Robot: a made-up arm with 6 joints. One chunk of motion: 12 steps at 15 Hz.
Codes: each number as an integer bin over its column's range. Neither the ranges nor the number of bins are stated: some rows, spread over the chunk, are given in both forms.
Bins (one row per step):
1: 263 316 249 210 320 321
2: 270 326 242 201 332 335
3: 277 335 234 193 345 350
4: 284 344 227 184 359 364
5: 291 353 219 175 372 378
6: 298 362 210 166 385 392
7: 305 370 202 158 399 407
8: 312 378 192 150 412 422
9: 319 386 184 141 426 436
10: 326 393 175 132 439 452
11: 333 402 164 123 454 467
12: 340 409 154 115 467 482
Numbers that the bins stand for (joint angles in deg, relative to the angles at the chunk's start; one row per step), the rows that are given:
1: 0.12 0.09 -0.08 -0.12 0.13 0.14
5: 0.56 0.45 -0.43 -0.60 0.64 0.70
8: 0.88 0.70 -0.75 -0.95 1.03 1.13
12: 1.32 1.00 -1.19 -1.42 1.57 1.72
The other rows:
2: 0.23 0.19 -0.16 -0.25 0.25 0.28
3: 0.34 0.28 -0.25 -0.36 0.38 0.42
4: 0.45 0.37 -0.33 -0.48 0.51 0.56
6: 0.67 0.54 -0.53 -0.73 0.77 0.84
7: 0.77 0.62 -0.63 -0.84 0.90 0.98
9: 0.99 0.78 -0.84 -1.07 1.17 1.27
10: 1.10 0.85 -0.95 -1.19 1.30 1.42
11: 1.21 0.93 -1.07 -1.32 1.44 1.57

